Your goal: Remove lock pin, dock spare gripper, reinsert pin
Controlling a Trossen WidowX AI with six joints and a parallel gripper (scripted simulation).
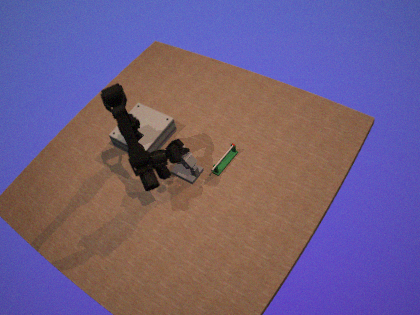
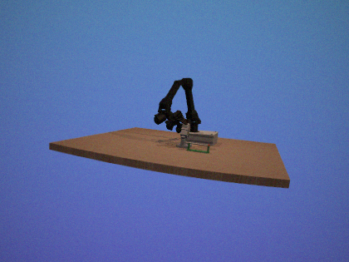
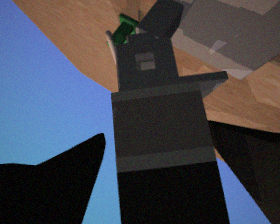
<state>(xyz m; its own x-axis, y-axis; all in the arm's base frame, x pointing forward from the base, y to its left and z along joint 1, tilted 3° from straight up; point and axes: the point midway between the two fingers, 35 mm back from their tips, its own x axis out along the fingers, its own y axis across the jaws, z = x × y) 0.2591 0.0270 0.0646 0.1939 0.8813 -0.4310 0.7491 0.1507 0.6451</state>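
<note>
Now: the spare gripper 10 mm to the right of my gripper tip. Round my gripper tip: grey mount 70 mm below, 20 mm ahead, 10 mm to the right; then green rack 120 mm to the left, 100 mm below, 100 mm ahead.
</note>
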